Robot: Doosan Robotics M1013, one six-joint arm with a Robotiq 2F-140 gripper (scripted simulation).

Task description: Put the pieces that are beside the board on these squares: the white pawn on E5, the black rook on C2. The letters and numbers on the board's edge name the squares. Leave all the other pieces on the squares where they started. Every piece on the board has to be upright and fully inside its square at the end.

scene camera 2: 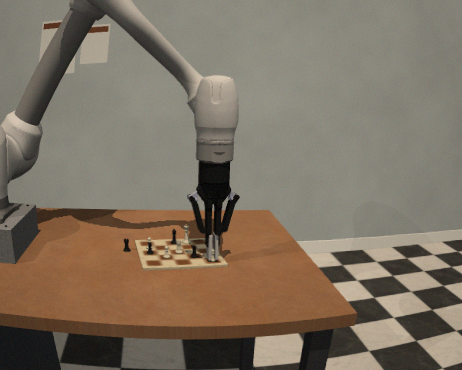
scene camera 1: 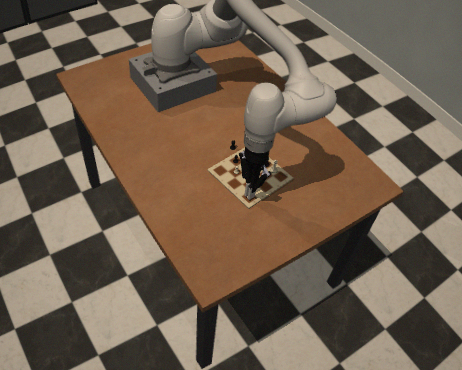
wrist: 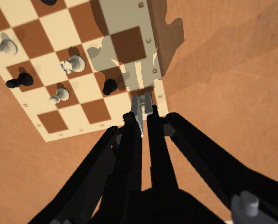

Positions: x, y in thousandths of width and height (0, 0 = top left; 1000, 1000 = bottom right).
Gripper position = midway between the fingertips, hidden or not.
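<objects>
I can see my gripper in the wrist view (516, 458), and my gripper is visible as well in scene camera 1 (540, 528) and in scene camera 2 (460, 699).
</objects>
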